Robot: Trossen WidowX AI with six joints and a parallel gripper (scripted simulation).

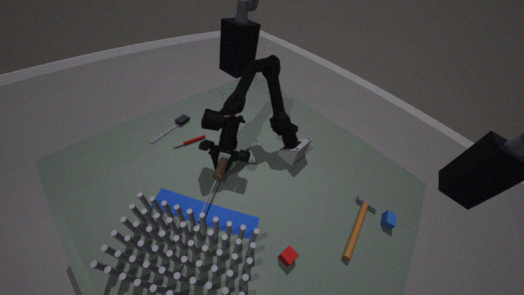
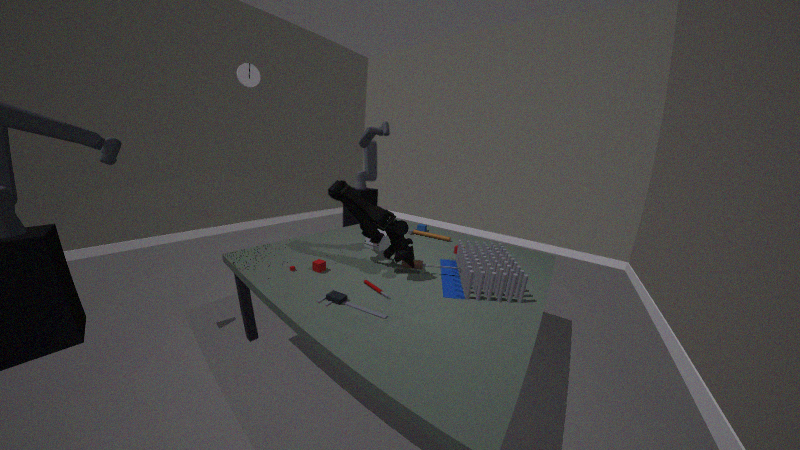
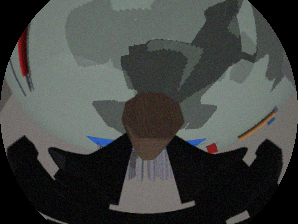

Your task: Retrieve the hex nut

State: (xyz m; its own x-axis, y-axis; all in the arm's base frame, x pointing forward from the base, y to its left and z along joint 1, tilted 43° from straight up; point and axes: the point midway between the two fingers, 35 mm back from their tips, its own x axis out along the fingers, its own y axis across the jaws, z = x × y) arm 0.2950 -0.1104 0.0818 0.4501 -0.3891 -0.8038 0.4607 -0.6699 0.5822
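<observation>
The blue taped strip lies 140 mm ahead of my gripper tip, 80 mm to the left of it and 30 mm below it. Also, from my gripper tip: blue cube 630 mm to the left, 320 mm behind, 10 mm below; red-handled screwdriver 230 mm to the right, 30 mm below; hook tool 90 mm ahead, 50 mm to the left.
</observation>
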